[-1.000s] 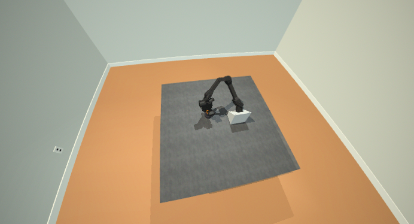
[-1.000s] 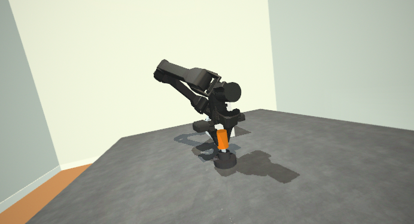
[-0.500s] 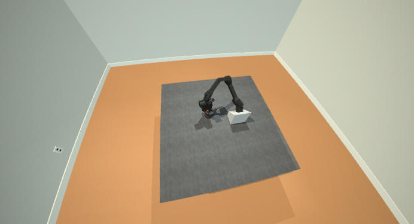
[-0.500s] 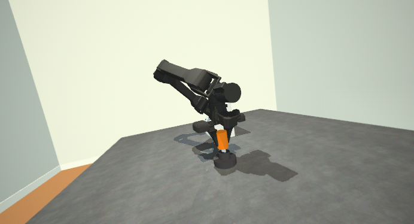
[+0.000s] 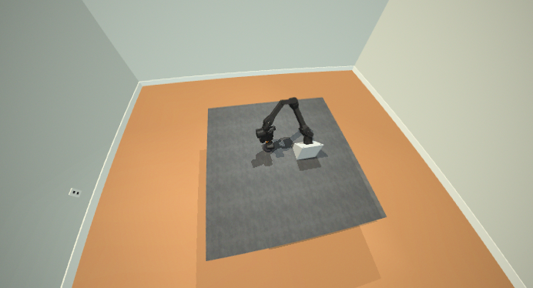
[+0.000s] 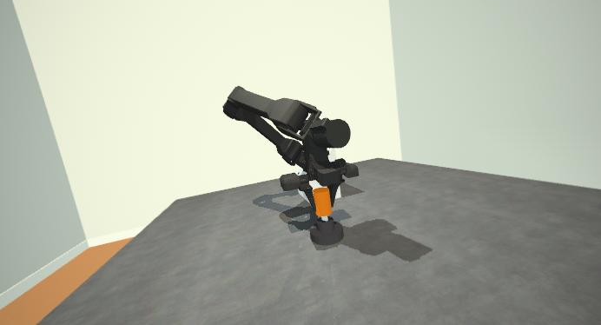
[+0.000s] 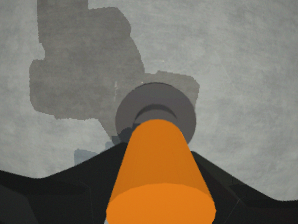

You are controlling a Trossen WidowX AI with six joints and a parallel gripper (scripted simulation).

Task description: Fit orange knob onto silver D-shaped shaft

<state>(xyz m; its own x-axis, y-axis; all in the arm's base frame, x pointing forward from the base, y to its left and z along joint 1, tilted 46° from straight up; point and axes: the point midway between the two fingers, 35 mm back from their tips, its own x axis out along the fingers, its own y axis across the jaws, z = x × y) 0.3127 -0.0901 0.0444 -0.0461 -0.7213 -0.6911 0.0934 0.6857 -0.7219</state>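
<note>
My gripper tip is now 30 mm below the orange knob. Also, from my gripper tip: round pedestal (40 mm below).
</note>
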